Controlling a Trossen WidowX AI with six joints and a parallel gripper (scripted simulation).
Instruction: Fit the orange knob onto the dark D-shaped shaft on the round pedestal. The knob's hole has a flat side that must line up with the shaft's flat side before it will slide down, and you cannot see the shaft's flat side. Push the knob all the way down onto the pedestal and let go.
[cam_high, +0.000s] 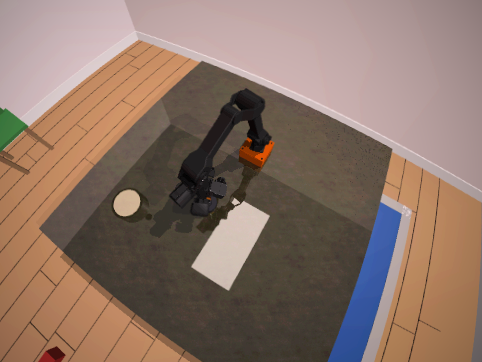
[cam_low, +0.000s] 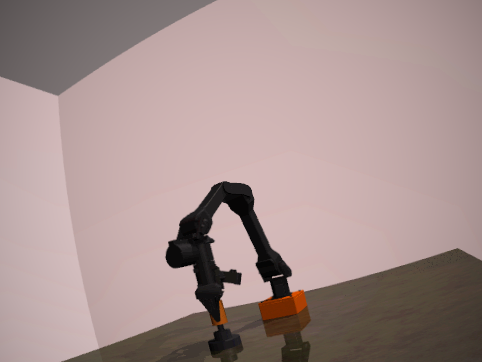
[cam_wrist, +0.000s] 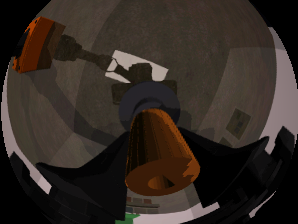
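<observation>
My gripper tip is now 20 mm below the orange knob. Round my gripper tip: dark round pedestal (40 mm below).
</observation>
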